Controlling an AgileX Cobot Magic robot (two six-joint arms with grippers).
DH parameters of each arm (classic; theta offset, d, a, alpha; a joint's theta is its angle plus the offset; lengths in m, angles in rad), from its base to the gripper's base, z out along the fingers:
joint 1: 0 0.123 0 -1.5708
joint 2: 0.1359 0 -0.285 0
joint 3: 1.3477 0 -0.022 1.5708
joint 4: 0 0.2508 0 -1.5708
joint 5: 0 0 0.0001 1.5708
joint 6: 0 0.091 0 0
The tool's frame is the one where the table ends.
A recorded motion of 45 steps. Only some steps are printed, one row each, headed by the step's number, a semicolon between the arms.
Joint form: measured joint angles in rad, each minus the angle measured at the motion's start. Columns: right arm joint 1, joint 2, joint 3, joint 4, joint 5, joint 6; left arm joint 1, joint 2, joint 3, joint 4, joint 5, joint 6.
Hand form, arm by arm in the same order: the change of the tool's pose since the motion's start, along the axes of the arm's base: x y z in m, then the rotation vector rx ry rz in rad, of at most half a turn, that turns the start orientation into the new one. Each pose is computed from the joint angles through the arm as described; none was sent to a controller.
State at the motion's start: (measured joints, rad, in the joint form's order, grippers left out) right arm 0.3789 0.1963 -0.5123 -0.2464 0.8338 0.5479; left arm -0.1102 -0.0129 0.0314 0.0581 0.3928 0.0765
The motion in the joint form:
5: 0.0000 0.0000 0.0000 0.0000 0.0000 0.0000; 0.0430 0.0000 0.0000 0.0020 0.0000 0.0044
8: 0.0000 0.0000 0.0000 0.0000 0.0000 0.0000; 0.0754 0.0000 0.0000 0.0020 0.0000 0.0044
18: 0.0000 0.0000 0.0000 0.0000 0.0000 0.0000; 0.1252 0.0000 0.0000 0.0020 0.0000 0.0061
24: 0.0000 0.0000 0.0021 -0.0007 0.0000 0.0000; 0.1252 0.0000 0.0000 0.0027 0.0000 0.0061
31: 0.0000 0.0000 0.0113 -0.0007 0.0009 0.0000; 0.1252 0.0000 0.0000 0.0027 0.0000 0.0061
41: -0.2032 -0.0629 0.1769 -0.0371 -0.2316 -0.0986; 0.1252 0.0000 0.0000 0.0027 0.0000 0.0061
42: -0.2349 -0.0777 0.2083 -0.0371 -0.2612 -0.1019; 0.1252 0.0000 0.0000 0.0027 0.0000 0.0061
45: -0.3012 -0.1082 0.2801 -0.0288 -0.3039 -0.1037; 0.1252 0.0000 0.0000 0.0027 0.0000 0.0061
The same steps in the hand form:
5: 0.0000 0.0000 0.0000 0.0000 0.0000 0.0000; 0.0001 0.0023 0.0000 0.0062 -0.0004 0.0417
8: 0.0000 0.0000 0.0000 0.0000 0.0000 0.0000; 0.0001 0.0040 0.0000 0.0062 -0.0003 0.0741
18: 0.0000 0.0000 0.0000 0.0000 0.0000 0.0000; 0.0001 0.0066 0.0000 0.0078 -0.0002 0.1234
24: 0.0002 0.0000 -0.0006 -0.0014 0.0017 -0.0003; 0.0001 0.0066 0.0000 0.0085 -0.0003 0.1234
31: 0.0008 0.0003 -0.0035 -0.0050 0.0111 -0.0005; 0.0001 0.0066 0.0000 0.0085 -0.0003 0.1234
41: 0.0090 -0.0038 -0.0331 -0.1155 -0.1292 -0.1245; 0.0001 0.0066 0.0000 0.0085 -0.0003 0.1234
42: 0.0095 -0.0045 -0.0400 -0.1198 -0.1402 -0.1478; 0.0001 0.0066 0.0000 0.0085 -0.0003 0.1234
45: 0.0104 -0.0063 -0.0583 -0.1203 -0.1359 -0.2001; 0.0001 0.0066 0.0000 0.0085 -0.0003 0.1234

